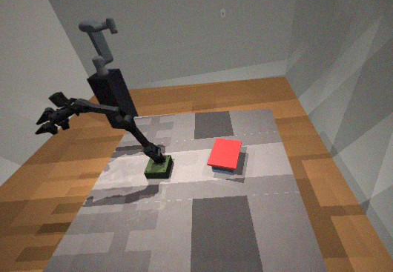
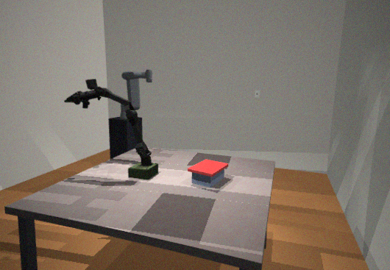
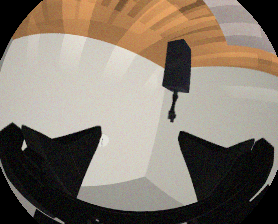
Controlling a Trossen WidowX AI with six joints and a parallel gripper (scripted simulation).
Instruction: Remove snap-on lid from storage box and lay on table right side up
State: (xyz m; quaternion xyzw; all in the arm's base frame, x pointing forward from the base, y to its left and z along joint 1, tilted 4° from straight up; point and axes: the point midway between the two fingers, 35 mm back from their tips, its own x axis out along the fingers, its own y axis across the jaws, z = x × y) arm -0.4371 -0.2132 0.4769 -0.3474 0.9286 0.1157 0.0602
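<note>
Now: the lid 930 mm ahead of my gripper tip, 330 mm to the left of it and 420 mm below it. Round my gripper tip: storage box (930 mm ahead, 330 mm to the left, 460 mm below).
</note>
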